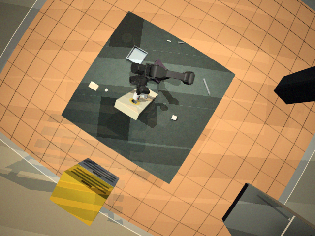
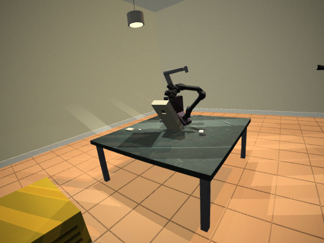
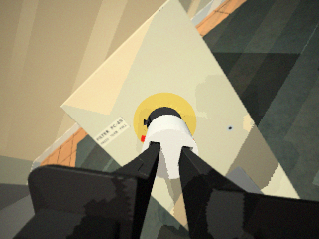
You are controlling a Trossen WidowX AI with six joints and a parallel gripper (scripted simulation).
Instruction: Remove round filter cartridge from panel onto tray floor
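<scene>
The service panel lies 2 cm ahead of my gripper tip, 1 cm to the left of it and 11 cm below it. Round my gripper tip: cream block (20 cm ahead, 47 cm to the right, 29 cm below); then pale blue tray (30 cm behind, 33 cm to the right, 28 cm below); then round grey filter cartridge (1 cm ahead, 1 cm below).
</scene>
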